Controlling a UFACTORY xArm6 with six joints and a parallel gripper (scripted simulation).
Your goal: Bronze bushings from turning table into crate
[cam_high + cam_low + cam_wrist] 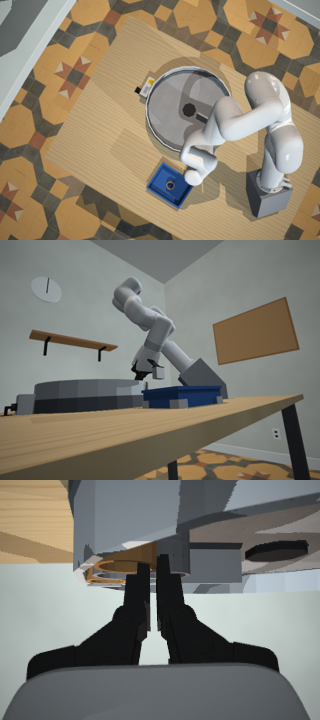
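Now: hand 25 cm to the right of the blue crate, 10 cm short of it and 8 cm above it. Also, from my hand: turning table (14 cm ahead, 13 cm to the right, 6 cm below).
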